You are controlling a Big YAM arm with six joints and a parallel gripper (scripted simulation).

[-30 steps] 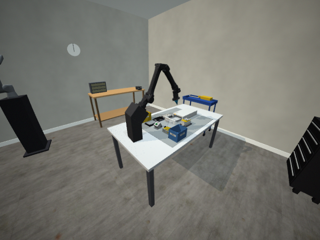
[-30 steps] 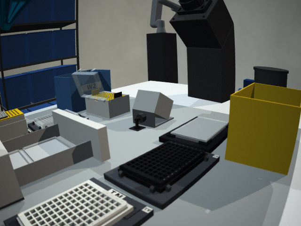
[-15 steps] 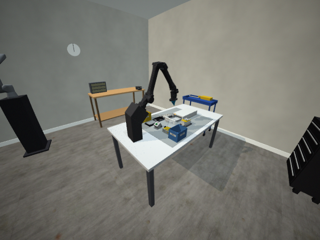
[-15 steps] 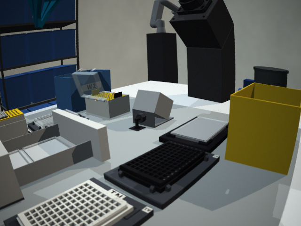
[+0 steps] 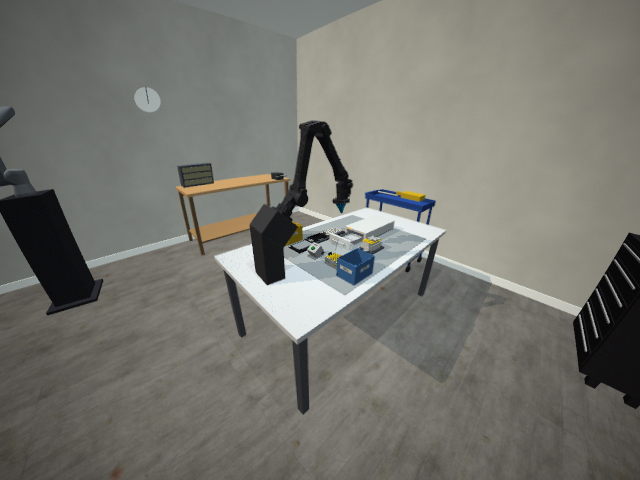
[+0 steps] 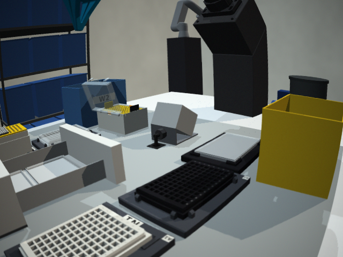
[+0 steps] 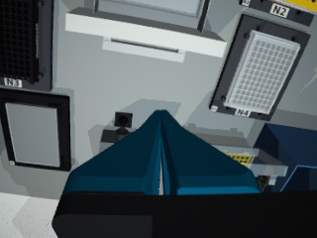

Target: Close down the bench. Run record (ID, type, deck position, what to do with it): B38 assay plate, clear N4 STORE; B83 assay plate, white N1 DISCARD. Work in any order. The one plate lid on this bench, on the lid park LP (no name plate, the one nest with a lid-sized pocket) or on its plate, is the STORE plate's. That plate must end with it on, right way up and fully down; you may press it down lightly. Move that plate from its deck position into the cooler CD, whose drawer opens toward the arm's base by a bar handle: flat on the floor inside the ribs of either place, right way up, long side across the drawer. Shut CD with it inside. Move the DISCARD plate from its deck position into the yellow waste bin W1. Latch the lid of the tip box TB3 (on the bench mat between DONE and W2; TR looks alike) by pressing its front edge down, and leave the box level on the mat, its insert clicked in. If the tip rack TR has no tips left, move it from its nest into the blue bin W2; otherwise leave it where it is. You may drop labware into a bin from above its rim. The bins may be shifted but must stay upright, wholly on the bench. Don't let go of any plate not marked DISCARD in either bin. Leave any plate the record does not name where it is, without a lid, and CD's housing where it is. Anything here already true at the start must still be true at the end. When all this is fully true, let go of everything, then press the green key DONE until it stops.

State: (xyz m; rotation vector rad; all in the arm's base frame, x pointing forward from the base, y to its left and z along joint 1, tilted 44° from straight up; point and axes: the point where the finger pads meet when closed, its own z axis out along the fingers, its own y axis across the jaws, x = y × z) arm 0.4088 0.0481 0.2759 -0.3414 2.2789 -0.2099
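Now: hand 17 cm to the left of the tip box lid, 16 cm above it and 13 cm past it. From my hand the other things lie so: tip rack TR 21 cm below, 17 cm to the right, 15 cm ahead; then cooler drawer 24 cm below, 11 cm ahead, 2 cm to the left; then clear plate 24 cm below, 19 cm to the right, 1 cm behind.
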